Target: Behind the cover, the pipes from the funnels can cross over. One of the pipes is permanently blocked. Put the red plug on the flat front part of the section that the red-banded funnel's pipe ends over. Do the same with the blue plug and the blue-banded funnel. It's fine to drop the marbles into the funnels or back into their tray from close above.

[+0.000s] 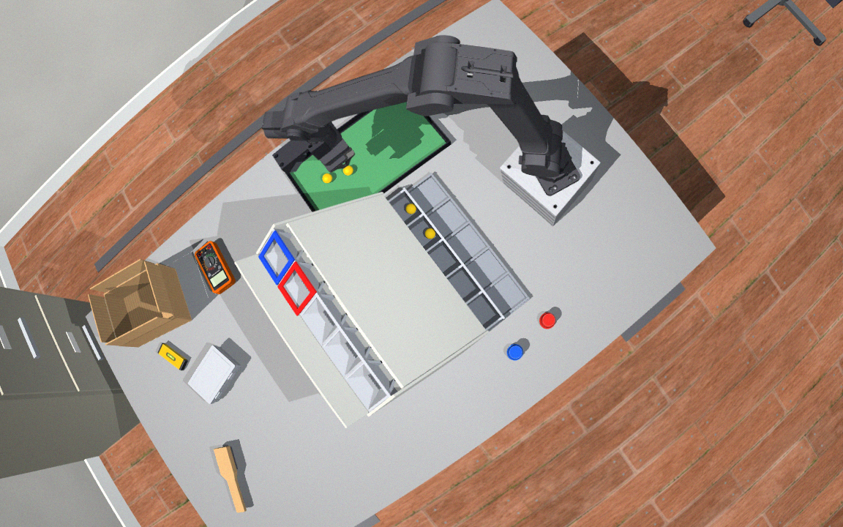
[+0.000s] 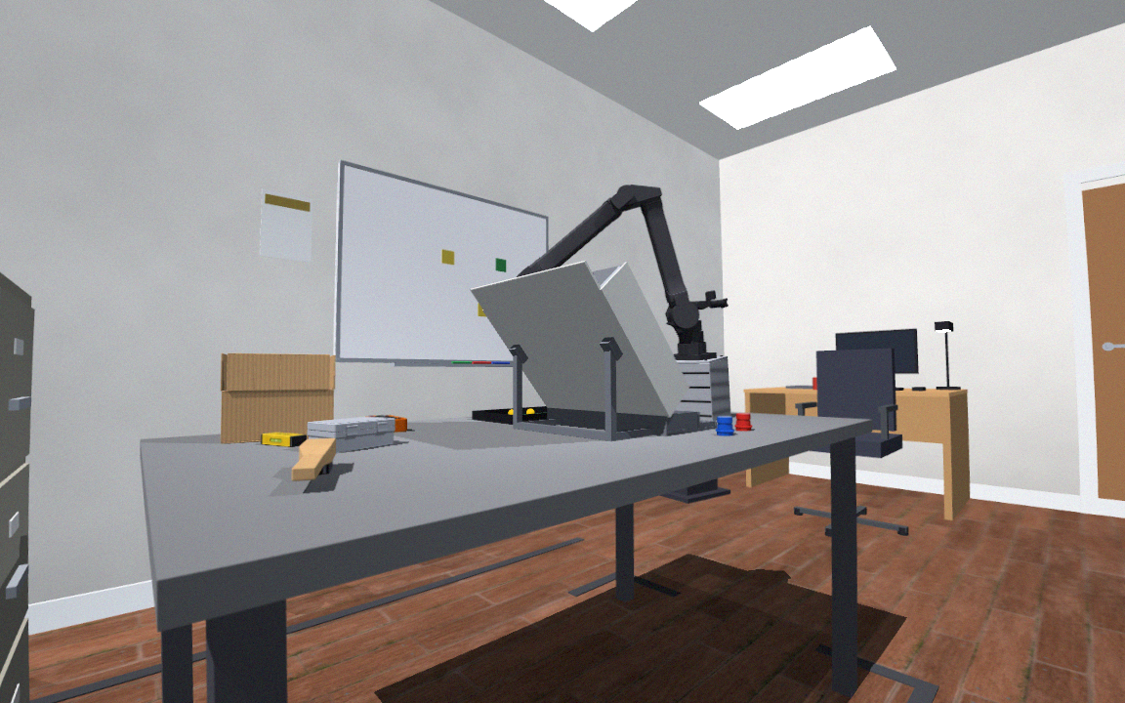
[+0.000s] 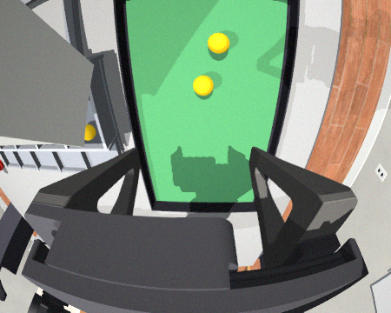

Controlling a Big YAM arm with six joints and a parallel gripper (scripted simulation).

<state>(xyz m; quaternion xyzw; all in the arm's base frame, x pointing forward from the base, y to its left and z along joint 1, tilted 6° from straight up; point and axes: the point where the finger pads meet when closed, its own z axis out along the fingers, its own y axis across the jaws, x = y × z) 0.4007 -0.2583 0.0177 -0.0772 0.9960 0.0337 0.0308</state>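
Right now the green tray is 5 cm behind my hand, 2 cm to the right of it and 15 cm below it. The rest, counted from my hand: multimeter 43 cm ahead, 4 cm to the left, 14 cm below; sloped cover 1 cm ahead, 33 cm to the left, 5 cm above; grey case 55 cm ahead, 30 cm to the left, 13 cm below.
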